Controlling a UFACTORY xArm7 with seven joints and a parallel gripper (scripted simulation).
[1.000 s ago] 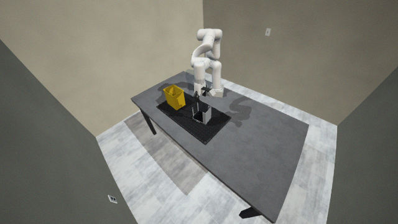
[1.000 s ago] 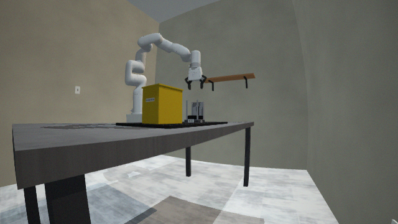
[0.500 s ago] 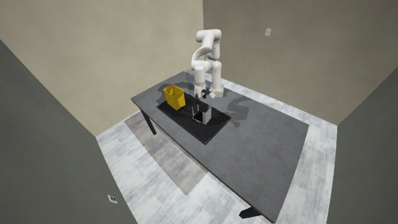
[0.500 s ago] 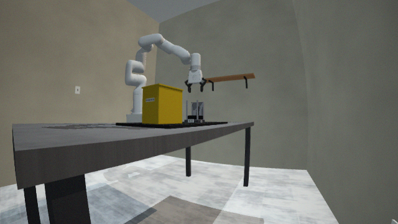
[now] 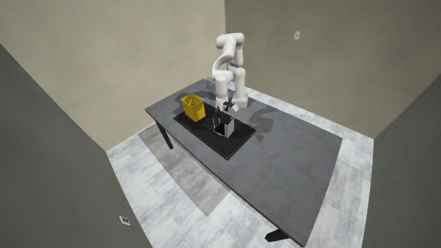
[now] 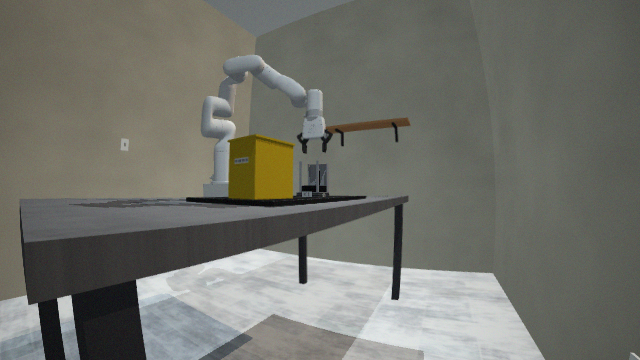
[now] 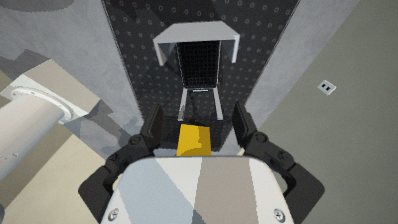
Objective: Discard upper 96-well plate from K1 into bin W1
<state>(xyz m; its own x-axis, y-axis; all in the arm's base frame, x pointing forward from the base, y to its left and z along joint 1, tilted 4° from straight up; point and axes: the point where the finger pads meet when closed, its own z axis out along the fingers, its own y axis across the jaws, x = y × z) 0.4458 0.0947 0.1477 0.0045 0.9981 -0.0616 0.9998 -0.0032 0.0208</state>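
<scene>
My gripper is now 160 mm above the black 96-well plate. Also, from my hand: yellow plastics bin W1: 50 mm behind, 360 mm to the right, 120 mm below.
</scene>
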